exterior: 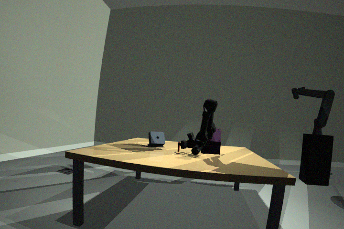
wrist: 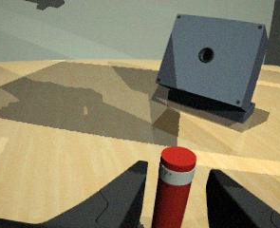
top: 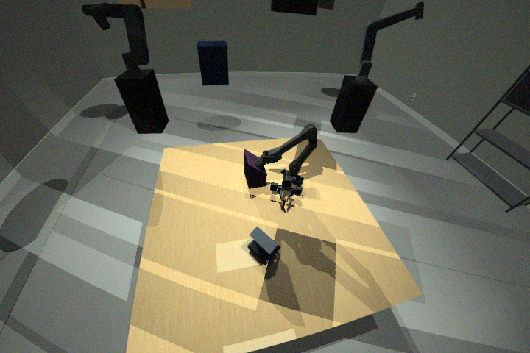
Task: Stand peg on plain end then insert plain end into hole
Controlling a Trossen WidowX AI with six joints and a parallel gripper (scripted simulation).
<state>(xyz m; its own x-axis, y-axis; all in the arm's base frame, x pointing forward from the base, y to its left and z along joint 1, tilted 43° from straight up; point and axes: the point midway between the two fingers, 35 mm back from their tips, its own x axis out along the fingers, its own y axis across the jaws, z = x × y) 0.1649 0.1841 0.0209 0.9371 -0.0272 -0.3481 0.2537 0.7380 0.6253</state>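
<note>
Right now the red peg is 1 cm below my gripper tip. Also, from my gripper tip: grey sloped panel (24 cm ahead, 13 cm to the right, 1 cm above).
</note>
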